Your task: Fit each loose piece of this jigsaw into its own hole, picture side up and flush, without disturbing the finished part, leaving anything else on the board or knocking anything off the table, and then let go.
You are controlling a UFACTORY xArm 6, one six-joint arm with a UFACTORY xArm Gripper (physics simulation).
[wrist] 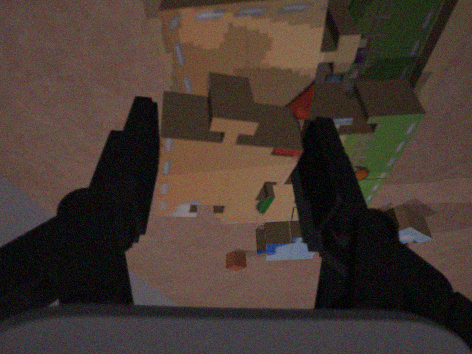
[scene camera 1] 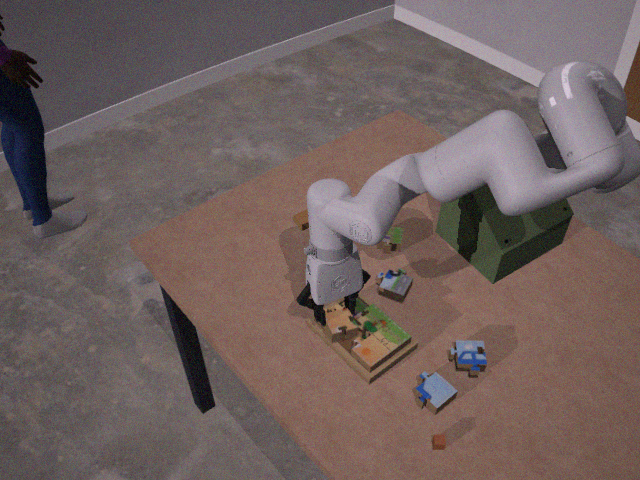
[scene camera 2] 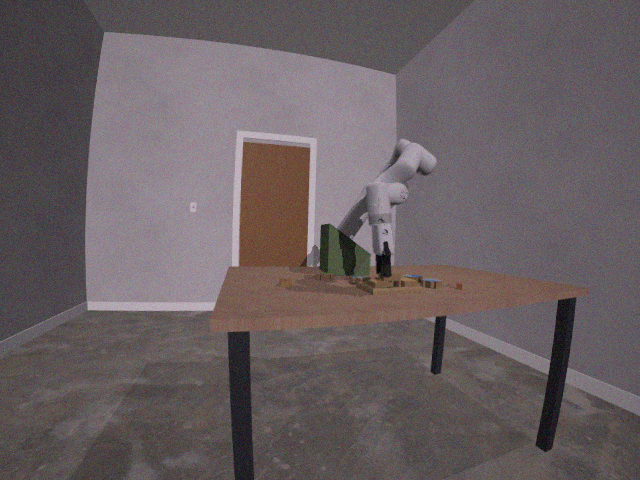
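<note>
My gripper [scene camera 1: 336, 316] [scene camera 2: 384, 275] [wrist: 231, 136] points down over the far-left part of the jigsaw board [scene camera 1: 393, 362] [scene camera 2: 395, 290], shut on an orange piece with a green and a red patch [scene camera 1: 338, 319] [wrist: 225, 170]. The piece is picture side up, low at the board; whether it touches is unclear. The finished part [scene camera 1: 385, 345] shows orange and green beside a brown gap. Loose on the table are a blue car piece [scene camera 1: 471, 353], a light-blue piece [scene camera 1: 438, 390], a grey-blue piece [scene camera 1: 395, 283] and a green-topped piece [scene camera 1: 395, 235], partly behind the arm.
A large green slanted block [scene camera 1: 527, 253] [scene camera 2: 333, 255] stands behind, near the arm. A small orange cube [scene camera 1: 438, 441] [scene camera 2: 459, 285] [wrist: 236, 260] lies towards the front. A brown block [scene camera 1: 301, 220] [scene camera 2: 285, 282] lies beyond the gripper, partly hidden. A person's legs [scene camera 1: 25, 155] show beyond the table.
</note>
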